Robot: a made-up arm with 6 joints. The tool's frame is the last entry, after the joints. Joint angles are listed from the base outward.
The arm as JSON. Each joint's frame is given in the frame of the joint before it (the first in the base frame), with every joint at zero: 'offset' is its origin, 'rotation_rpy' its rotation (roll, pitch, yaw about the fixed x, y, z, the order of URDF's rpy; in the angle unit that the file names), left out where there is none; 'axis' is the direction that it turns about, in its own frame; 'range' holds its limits. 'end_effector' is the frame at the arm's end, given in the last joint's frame.
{
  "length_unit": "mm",
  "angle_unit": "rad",
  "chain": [
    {
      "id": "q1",
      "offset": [
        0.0,
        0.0,
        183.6
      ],
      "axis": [
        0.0,
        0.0,
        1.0
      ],
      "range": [
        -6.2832,
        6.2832
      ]
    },
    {
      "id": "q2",
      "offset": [
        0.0,
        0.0,
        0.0
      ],
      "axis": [
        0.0,
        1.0,
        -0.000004
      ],
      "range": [
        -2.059,
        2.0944
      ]
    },
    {
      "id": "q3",
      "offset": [
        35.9,
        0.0,
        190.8
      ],
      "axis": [
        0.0,
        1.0,
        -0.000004
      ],
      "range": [
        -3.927,
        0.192
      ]
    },
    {
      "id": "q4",
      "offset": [
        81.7,
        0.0,
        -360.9
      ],
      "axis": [
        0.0,
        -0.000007,
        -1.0
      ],
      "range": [
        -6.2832,
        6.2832
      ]
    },
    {
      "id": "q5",
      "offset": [
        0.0,
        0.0,
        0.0
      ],
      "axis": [
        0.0,
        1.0,
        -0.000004
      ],
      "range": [
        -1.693,
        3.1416
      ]
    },
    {
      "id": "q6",
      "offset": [
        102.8,
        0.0,
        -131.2
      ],
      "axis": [
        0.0,
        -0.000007,
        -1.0
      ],
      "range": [
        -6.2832,
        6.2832
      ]
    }
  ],
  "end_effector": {
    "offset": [
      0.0,
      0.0,
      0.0
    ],
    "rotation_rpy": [
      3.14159,
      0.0,
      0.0
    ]
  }
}
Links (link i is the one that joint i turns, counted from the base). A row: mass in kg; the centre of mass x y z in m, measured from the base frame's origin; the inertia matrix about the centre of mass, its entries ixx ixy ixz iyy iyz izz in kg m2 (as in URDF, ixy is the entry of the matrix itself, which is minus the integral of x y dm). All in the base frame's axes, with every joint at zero. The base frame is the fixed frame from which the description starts. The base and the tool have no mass.
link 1: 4.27; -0.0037 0.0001 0.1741; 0.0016 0 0 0.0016 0 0.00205
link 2: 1.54; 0.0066 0.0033 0.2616; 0.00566 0 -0.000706 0.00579 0 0.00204
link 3: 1.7; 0.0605 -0.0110 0.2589; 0.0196 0 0.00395 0.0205 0 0.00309
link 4: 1.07; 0.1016 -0.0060 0.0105; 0.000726 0 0 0.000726 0 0.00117
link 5: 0.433; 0.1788 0.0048 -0.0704; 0.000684 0 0.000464 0.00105 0 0.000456
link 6: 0.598; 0.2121 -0.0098 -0.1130; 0.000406 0 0 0.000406 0 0.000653
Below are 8 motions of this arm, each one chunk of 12 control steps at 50 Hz.
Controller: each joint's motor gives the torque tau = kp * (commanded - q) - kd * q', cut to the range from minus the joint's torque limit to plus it. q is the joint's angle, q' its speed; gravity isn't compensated. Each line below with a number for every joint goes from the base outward.
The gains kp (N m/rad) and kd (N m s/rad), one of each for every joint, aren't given. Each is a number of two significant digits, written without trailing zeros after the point. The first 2 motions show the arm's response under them.
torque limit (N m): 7.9 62 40 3.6 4.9 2.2
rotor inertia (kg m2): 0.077 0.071 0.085 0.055 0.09 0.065
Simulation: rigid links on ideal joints. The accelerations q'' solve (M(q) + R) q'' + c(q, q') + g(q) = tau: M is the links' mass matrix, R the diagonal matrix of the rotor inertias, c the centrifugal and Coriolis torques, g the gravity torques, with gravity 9.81 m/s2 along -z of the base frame. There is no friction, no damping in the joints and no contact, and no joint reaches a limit. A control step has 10 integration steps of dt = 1/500 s. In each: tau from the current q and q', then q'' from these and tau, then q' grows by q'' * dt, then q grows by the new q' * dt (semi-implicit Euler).
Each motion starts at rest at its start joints. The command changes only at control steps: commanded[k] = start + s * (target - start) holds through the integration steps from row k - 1 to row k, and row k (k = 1, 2, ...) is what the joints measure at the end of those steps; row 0 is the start. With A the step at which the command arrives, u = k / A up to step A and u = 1 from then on. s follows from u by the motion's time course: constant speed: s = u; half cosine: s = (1 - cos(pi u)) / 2; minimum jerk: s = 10 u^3 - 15 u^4 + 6 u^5; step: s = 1 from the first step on.
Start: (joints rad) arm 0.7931 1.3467 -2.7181 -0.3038 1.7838 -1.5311
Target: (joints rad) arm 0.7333 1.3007 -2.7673 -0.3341 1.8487 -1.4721
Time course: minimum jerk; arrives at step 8
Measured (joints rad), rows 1 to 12:
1: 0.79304 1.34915 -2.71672 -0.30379 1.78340 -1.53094
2: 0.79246 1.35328 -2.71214 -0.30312 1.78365 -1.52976
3: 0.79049 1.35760 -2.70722 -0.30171 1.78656 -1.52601
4: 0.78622 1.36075 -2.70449 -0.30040 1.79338 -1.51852
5: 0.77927 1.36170 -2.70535 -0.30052 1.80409 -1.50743
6: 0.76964 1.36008 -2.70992 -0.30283 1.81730 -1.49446
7: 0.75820 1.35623 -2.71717 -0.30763 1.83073 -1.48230
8: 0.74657 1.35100 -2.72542 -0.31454 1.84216 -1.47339
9: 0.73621 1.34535 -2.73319 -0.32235 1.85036 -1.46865
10: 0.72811 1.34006 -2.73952 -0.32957 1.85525 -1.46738
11: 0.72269 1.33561 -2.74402 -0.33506 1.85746 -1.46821
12: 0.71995 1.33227 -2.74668 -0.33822 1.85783 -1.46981
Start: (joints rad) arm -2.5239 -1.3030 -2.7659 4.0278 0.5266 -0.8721
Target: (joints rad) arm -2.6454 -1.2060 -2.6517 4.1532 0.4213 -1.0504
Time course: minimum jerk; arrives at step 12
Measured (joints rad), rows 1 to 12:
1: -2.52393 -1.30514 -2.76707 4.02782 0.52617 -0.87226
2: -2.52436 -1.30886 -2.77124 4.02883 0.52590 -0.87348
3: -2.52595 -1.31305 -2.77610 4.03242 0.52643 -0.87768
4: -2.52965 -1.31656 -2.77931 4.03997 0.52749 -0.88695
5: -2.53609 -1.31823 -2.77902 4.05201 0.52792 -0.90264
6: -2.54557 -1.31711 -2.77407 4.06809 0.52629 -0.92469
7: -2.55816 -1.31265 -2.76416 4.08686 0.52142 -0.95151
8: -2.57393 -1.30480 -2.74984 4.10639 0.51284 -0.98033
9: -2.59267 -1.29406 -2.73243 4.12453 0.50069 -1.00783
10: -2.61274 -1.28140 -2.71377 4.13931 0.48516 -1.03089
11: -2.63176 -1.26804 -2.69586 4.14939 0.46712 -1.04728
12: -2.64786 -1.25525 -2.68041 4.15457 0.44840 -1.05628
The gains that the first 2 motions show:
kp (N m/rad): 390 580 370 72 58 71
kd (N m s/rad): 15 37 13 2.6 3.2 2.2
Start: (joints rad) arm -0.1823 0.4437 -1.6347 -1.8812 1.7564 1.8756
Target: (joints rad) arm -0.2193 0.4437 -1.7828 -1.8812 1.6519 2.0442
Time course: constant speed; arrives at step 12
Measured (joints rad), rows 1 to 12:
1: -0.18268 0.44676 -1.63516 -1.88021 1.75540 1.87828
2: -0.18378 0.45196 -1.63538 -1.87678 1.75152 1.88593
3: -0.18572 0.45773 -1.63712 -1.87128 1.74447 1.89814
4: -0.18842 0.46311 -1.64134 -1.86521 1.73499 1.91327
5: -0.19167 0.46756 -1.64828 -1.86004 1.72413 1.92956
6: -0.19525 0.47082 -1.65773 -1.85665 1.71290 1.94574
7: -0.19891 0.47288 -1.66923 -1.85526 1.70201 1.96121
8: -0.20250 0.47389 -1.68220 -1.85561 1.69186 1.97586
9: -0.20593 0.47406 -1.69607 -1.85712 1.68253 1.98990
10: -0.20919 0.47366 -1.71034 -1.85921 1.67395 2.00361
11: -0.21229 0.47293 -1.72461 -1.86136 1.66592 2.01723
12: -0.21529 0.47207 -1.73863 -1.86322 1.65822 2.03093

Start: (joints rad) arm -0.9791 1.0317 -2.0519 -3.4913 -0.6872 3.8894
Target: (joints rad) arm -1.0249 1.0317 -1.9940 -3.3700 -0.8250 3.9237
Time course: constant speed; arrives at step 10
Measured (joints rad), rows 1 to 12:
1: -0.97959 1.03383 -2.04942 -3.48919 -0.68722 3.89001
2: -0.98116 1.03756 -2.04192 -3.48280 -0.68844 3.89180
3: -0.98397 1.04214 -2.03158 -3.47221 -0.69249 3.89473
4: -0.98789 1.04697 -2.02037 -3.45884 -0.69982 3.89844
5: -0.99262 1.05152 -2.00959 -3.44431 -0.71010 3.90250
6: -0.99784 1.05536 -1.99997 -3.42992 -0.72263 3.90655
7: -1.00328 1.05830 -1.99179 -3.41634 -0.73658 3.91042
8: -1.00871 1.06026 -1.98500 -3.40373 -0.75124 3.91405
9: -1.01401 1.06133 -1.97932 -3.39190 -0.76606 3.91748
10: -1.01909 1.06169 -1.97440 -3.38054 -0.78071 3.92079
11: -1.02340 1.06204 -1.97107 -3.37146 -0.79392 3.92346
12: -1.02636 1.06227 -1.96933 -3.36619 -0.80421 3.92498

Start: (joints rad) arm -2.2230 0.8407 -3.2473 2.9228 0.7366 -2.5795
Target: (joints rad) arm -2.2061 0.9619 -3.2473 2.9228 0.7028 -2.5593
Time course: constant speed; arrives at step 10
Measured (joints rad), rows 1 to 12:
1: -2.22278 0.84476 -3.24931 2.92280 0.73669 -2.57918
2: -2.22208 0.85180 -3.24974 2.92277 0.73621 -2.57820
3: -2.22090 0.86108 -3.24844 2.92270 0.73448 -2.57655
4: -2.21935 0.87212 -3.24587 2.92261 0.73120 -2.57442
5: -2.21756 0.88448 -3.24255 2.92250 0.72644 -2.57206
6: -2.21569 0.89774 -3.23894 2.92240 0.72050 -2.56965
7: -2.21381 0.91151 -3.23543 2.92230 0.71380 -2.56732
8: -2.21198 0.92548 -3.23228 2.92223 0.70679 -2.56510
9: -2.21021 0.93943 -3.22968 2.92219 0.69987 -2.56298
10: -2.20849 0.95319 -3.22769 2.92218 0.69336 -2.56094
11: -2.20700 0.96469 -3.22444 2.92215 0.68733 -2.55929
12: -2.20592 0.97383 -3.22098 2.92210 0.68192 -2.55832

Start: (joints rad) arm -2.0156 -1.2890 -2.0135 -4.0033 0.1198 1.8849
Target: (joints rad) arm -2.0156 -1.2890 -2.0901 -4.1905 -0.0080 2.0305
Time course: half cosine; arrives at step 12
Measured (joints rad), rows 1 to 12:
1: -2.01560 -1.29115 -2.01304 -4.00353 0.11826 1.88535
2: -2.01561 -1.29372 -2.01548 -4.00584 0.11436 1.88755
3: -2.01566 -1.29613 -2.02065 -4.01247 0.10858 1.89302
4: -2.01576 -1.29831 -2.02797 -4.02450 0.10094 1.90268
5: -2.01588 -1.30024 -2.03694 -4.04179 0.09130 1.91659
6: -2.01598 -1.30197 -2.04709 -4.06336 0.07963 1.93399
7: -2.01604 -1.30358 -2.05791 -4.08766 0.06614 1.95358
8: -2.01603 -1.30515 -2.06889 -4.11292 0.05136 1.97379
9: -2.01595 -1.30674 -2.07945 -4.13734 0.03604 1.99302
10: -2.01581 -1.30838 -2.08900 -4.15924 0.02110 2.00980
11: -2.01563 -1.31008 -2.09699 -4.17712 0.00753 2.02294
12: -2.01543 -1.31179 -2.10291 -4.18977 -0.00371 2.03154

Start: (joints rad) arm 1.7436 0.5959 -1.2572 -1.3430 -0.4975 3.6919
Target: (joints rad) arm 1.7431 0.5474 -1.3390 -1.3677 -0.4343 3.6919
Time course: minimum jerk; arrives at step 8
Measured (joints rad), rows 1 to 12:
1: 1.74355 0.59847 -1.25607 -1.34288 -0.49660 3.69189
2: 1.74347 0.60208 -1.25272 -1.34456 -0.49307 3.69179
3: 1.74350 0.60504 -1.25078 -1.34993 -0.48617 3.69155
4: 1.74375 0.60613 -1.25333 -1.35894 -0.47569 3.69117
5: 1.74418 0.60463 -1.26155 -1.36968 -0.46229 3.69074
6: 1.74460 0.60054 -1.27446 -1.37924 -0.44768 3.69038
7: 1.74478 0.59460 -1.28942 -1.38497 -0.43411 3.69023
8: 1.74456 0.58796 -1.30338 -1.38567 -0.42360 3.69033
9: 1.74396 0.58168 -1.31427 -1.38234 -0.41701 3.69065
10: 1.74315 0.57649 -1.32144 -1.37734 -0.41398 3.69107
11: 1.74234 0.57268 -1.32516 -1.37284 -0.41348 3.69146
12: 1.74174 0.57028 -1.32614 -1.37014 -0.41439 3.69171

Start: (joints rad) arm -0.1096 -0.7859 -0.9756 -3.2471 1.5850 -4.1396
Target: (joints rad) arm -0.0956 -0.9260 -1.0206 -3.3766 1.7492 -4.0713
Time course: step
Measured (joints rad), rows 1 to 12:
1: -0.10739 -0.80827 -0.96392 -3.25792 1.58486 -4.13156
2: -0.10432 -0.83372 -0.96220 -3.28956 1.59270 -4.11110
3: -0.10099 -0.85506 -0.97039 -3.32967 1.61336 -4.08837
4: -0.09766 -0.87308 -0.98242 -3.36248 1.64488 -4.07170
5: -0.09516 -0.88826 -0.99451 -3.38277 1.67926 -4.06339
6: -0.09384 -0.90066 -1.00442 -3.39147 1.71082 -4.06195
7: -0.09351 -0.91028 -1.01114 -3.39217 1.73637 -4.06446
8: -0.09377 -0.91725 -1.01455 -3.38879 1.75464 -4.06820
9: -0.09426 -0.92183 -1.01509 -3.38440 1.76577 -4.07138
10: -0.09475 -0.92439 -1.01349 -3.38080 1.77075 -4.07327
11: -0.09514 -0.92542 -1.01058 -3.37869 1.77100 -4.07389
12: -0.09540 -0.92537 -1.00712 -3.37800 1.76808 -4.07364

